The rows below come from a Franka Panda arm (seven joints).
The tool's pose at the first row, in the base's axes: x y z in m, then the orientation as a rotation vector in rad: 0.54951, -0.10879, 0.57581, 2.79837, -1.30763, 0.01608
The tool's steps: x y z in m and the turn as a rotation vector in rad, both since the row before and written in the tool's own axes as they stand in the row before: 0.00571, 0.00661, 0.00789, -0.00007, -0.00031, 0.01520; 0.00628, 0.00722, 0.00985, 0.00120, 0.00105, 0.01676; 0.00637, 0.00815, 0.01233, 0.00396, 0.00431, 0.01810; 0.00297, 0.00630, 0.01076, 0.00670, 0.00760, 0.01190; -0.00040, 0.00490, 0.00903, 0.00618, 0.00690, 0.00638; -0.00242, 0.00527, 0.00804, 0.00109, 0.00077, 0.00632; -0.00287, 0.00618, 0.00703, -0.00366, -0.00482, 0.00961; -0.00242, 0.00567, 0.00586, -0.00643, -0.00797, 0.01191; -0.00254, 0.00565, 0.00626, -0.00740, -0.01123, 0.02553; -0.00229, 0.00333, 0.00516, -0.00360, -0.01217, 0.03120; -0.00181, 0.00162, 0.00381, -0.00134, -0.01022, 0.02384; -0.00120, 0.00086, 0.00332, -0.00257, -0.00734, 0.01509
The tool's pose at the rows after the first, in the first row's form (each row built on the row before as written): 0.54800, -0.11781, 0.56840, 2.78848, -1.32893, 0.01622; 0.54622, -0.12773, 0.55908, 2.77791, -1.35250, 0.01917; 0.54359, -0.13840, 0.54732, 2.76720, -1.37813, 0.02857; 0.54029, -0.14513, 0.53692, 2.76140, -1.39534, 0.04420; 0.53615, -0.14821, 0.52803, 2.75912, -1.40483, 0.05832; 0.53057, -0.14981, 0.51999, 2.75532, -1.41381, 0.06038; 0.52398, -0.15148, 0.51295, 2.74776, -1.42692, 0.05147; 0.51800, -0.15308, 0.50712, 2.73759, -1.44286, 0.03633; 0.51190, -0.15450, 0.50093, 2.71797, -1.47773, 0.01654; 0.50779, -0.15463, 0.49583, 2.69687, -1.52174, -0.00151; 0.50538, -0.15407, 0.49205, 2.68167, -1.55598, -0.01550; 0.50394, -0.15356, 0.48875, 2.67085, -1.57705, -0.02687
